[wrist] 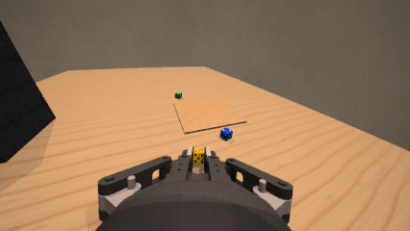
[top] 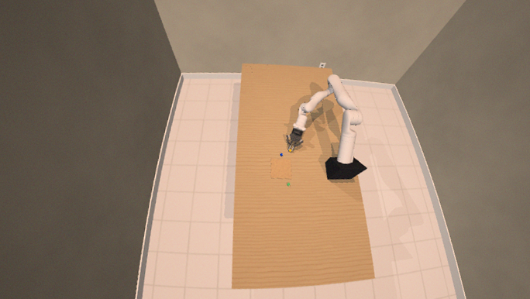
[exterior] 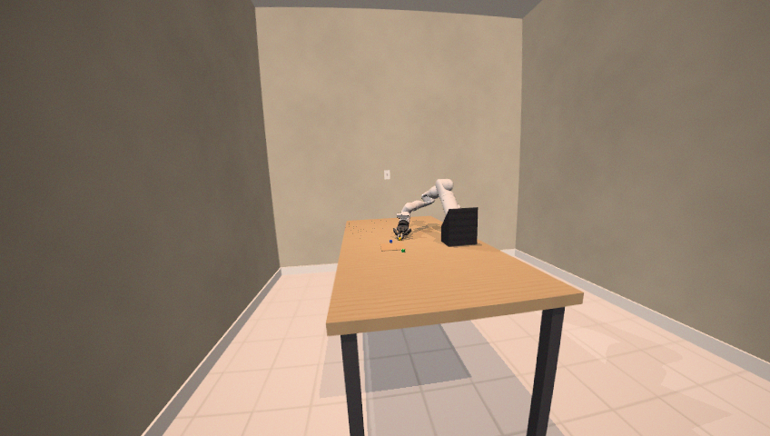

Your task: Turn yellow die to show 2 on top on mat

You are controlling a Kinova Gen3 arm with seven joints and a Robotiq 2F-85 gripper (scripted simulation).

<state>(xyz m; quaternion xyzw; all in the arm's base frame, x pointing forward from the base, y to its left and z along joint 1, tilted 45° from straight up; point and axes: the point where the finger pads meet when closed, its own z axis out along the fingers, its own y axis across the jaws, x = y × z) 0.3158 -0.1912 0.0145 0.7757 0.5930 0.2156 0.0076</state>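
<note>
My hand is 1 cm to the right of the yellow die and 1 cm above it. Round my hand: green die: 26 cm to the left, 4 cm ahead, 1 cm below; then blue die: 7 cm ahead, 4 cm to the left, 1 cm below; then tan mat: 14 cm to the left, 8 cm ahead, 2 cm below.
</note>
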